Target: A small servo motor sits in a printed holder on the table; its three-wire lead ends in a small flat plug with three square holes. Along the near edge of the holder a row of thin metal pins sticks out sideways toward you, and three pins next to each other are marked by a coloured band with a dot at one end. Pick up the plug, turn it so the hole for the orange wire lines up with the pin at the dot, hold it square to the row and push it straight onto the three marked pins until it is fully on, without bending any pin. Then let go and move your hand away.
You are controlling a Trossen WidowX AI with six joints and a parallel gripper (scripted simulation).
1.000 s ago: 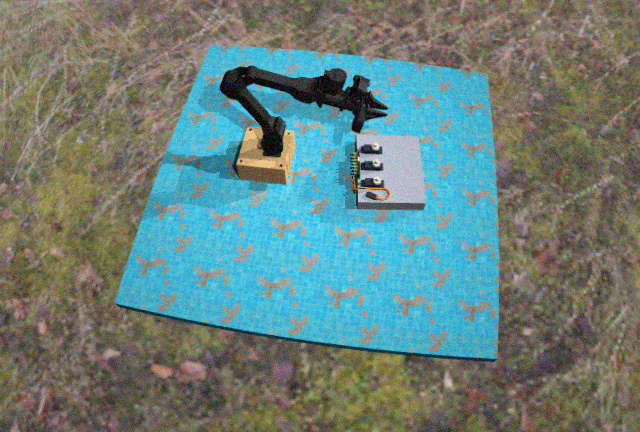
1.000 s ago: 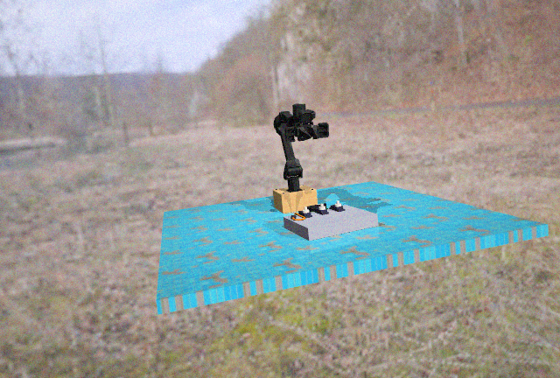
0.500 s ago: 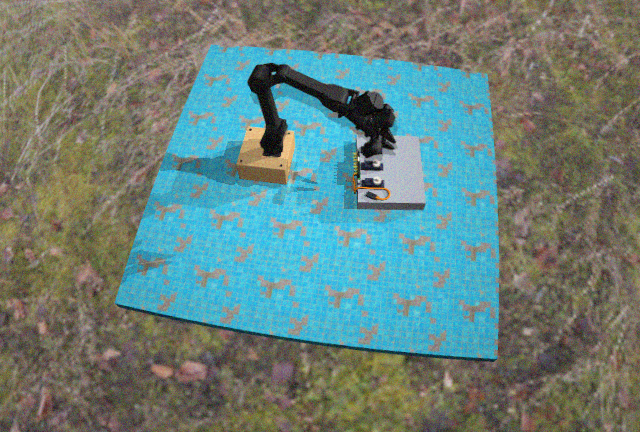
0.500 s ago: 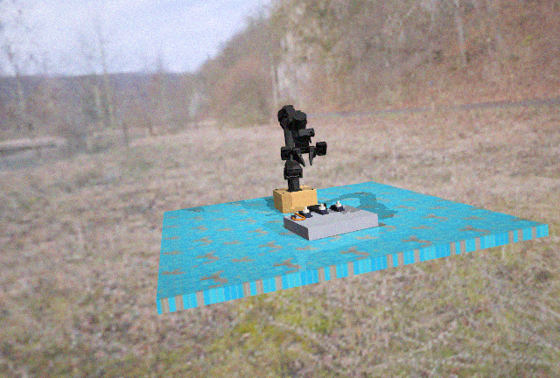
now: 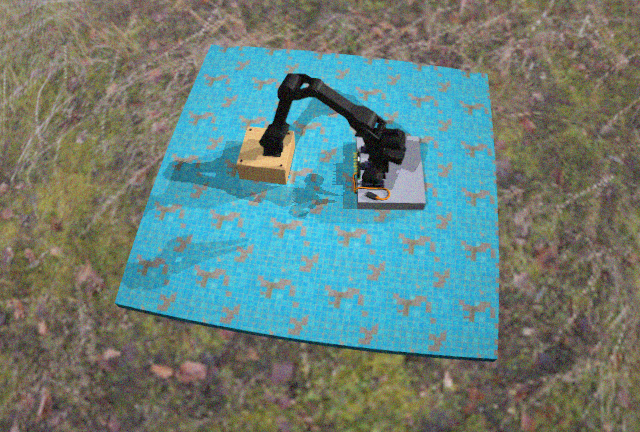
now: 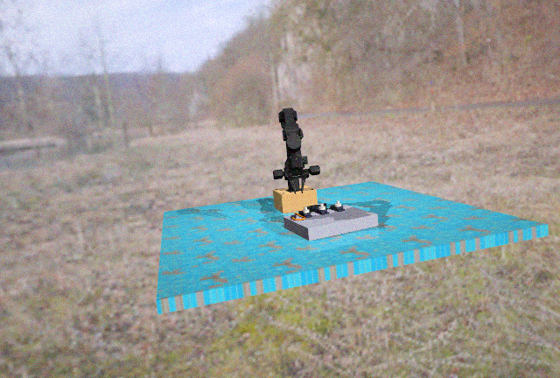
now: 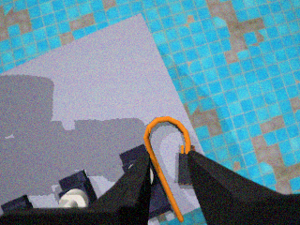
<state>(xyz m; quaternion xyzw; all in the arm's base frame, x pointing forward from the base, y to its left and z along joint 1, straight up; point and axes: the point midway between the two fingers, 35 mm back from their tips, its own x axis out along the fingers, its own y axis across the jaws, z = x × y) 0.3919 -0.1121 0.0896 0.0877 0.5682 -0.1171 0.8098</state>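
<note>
The white band lies 9 cm behind my gripper tip, 12 cm to the left of it and 8 cm below it. Also, from my gripper tip: grey holder 6 cm ahead, 11 cm to the left, 13 cm below.
</note>
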